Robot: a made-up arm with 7 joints.
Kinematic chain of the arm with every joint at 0, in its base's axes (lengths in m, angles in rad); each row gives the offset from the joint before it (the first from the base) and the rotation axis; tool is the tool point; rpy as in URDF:
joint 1: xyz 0 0 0.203 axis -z
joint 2: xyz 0 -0.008 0.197 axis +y
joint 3: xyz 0 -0.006 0.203 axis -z
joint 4: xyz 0 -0.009 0.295 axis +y
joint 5: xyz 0 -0.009 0.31 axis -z
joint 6: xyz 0 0 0.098 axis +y
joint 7: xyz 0 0 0.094 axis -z
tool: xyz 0 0 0 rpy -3.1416 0 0
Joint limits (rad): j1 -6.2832..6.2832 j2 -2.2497..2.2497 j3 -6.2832..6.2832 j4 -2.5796..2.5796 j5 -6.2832..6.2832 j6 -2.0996..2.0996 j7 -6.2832..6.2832
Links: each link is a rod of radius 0.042 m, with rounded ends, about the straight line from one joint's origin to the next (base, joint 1, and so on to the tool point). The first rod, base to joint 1, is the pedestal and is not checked.
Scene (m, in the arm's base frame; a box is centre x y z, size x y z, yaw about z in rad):
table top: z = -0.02
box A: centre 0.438 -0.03 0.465 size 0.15 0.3 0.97 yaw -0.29
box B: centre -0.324 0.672 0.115 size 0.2 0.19 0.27 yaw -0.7
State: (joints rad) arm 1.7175 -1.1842 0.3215 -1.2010 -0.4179 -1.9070 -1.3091
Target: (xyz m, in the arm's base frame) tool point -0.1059 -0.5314 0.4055
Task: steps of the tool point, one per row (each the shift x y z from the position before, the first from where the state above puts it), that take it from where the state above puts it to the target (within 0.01 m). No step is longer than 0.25 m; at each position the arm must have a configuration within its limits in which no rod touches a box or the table.
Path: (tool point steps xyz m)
1: -0.1997 -0.0349 0.0626
2: -0.1783 -0.1082 0.0800
3: -0.1133 -0.1738 0.0792
4: -0.0186 -0.2023 0.0565
5: 0.0761 -0.1762 0.0184
6: 0.1376 -0.1008 -0.0199
7: -0.0311 -0.0316 0.0183
8: -0.0269 -0.0475 0.0056
9: -0.0150 -0.0645 -0.0108
10: 0.0063 -0.0782 -0.0293
11: 0.0361 -0.0834 -0.0485
12: 0.0699 -0.0749 -0.0668

